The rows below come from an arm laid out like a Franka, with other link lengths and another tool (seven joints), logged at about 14 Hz.
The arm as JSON. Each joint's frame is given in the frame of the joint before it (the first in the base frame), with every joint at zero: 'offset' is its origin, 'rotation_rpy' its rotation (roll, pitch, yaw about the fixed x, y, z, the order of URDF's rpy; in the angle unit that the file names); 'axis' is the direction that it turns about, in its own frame. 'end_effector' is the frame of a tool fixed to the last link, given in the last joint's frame.
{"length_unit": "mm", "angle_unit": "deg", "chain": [
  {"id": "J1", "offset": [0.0, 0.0, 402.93], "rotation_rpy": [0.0, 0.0, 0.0], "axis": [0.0, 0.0, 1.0]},
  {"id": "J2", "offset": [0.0, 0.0, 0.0], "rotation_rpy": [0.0, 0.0, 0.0], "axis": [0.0, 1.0, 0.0]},
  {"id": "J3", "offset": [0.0, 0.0, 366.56], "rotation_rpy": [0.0, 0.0, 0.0], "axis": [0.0, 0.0, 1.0]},
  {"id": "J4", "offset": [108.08, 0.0, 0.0], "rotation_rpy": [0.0, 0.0, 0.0], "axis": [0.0, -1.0, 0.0]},
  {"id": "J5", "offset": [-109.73, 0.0, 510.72], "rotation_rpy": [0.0, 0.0, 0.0], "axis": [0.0, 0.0, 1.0]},
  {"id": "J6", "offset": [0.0, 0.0, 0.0], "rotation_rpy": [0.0, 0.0, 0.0], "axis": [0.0, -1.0, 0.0]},
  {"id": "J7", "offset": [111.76, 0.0, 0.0], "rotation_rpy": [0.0, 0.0, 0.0], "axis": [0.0, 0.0, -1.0]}
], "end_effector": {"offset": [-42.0, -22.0, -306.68], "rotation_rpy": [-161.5, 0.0, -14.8]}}
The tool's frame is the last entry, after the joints.
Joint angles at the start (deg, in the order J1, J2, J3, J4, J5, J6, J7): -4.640, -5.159, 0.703, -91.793, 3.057, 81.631, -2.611
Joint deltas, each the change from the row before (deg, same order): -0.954, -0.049, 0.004, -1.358, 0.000, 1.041, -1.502; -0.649, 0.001, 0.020, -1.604, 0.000, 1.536, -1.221; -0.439, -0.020, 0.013, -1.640, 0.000, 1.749, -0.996; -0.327, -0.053, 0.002, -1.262, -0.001, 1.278, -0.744; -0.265, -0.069, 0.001, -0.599, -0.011, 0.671, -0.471; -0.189, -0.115, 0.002, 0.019, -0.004, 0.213, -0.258; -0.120, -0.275, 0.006, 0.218, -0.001, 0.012, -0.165
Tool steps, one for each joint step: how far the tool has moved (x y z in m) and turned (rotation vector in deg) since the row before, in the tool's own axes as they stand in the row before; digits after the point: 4 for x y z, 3 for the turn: 0.0051, 0.0141, 0.0069, 0.049, -0.374, -0.389; 0.0062, 0.0115, 0.0105, 0.059, -0.205, -0.470; 0.0062, 0.0093, 0.0113, 0.068, -0.017, -0.507; 0.0039, 0.0073, 0.0084, 0.043, -0.035, -0.364; 0.0021, 0.0045, 0.0030, 0.033, 0.088, -0.219; 0.0011, 0.0014, -0.0024, 0.054, 0.309, -0.186; 0.0000, -0.0006, -0.0053, 0.064, 0.456, -0.234
